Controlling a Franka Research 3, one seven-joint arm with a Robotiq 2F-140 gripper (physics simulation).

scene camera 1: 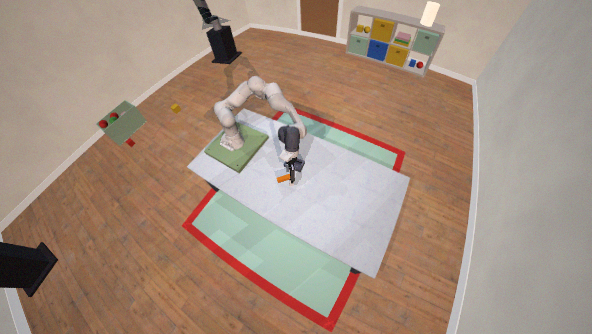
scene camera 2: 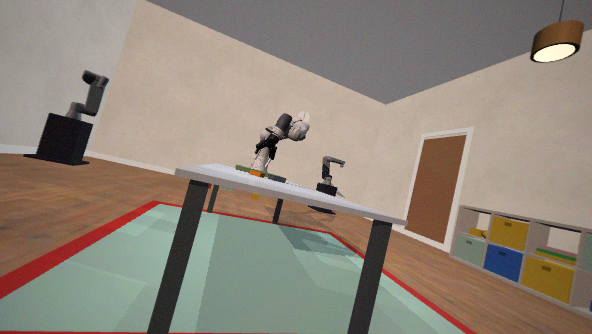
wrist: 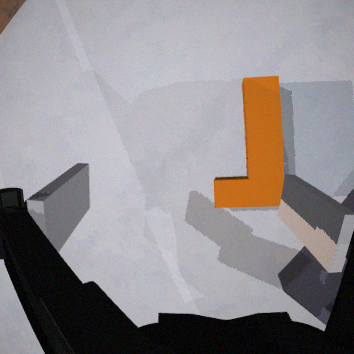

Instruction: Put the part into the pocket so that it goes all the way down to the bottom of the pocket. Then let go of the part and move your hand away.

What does the gripper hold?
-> Nothing.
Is the gripper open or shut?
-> Open.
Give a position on an orange L-shaped part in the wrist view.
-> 262, 186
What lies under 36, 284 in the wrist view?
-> The gripper.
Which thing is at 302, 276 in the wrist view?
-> A dark grey pocket block.
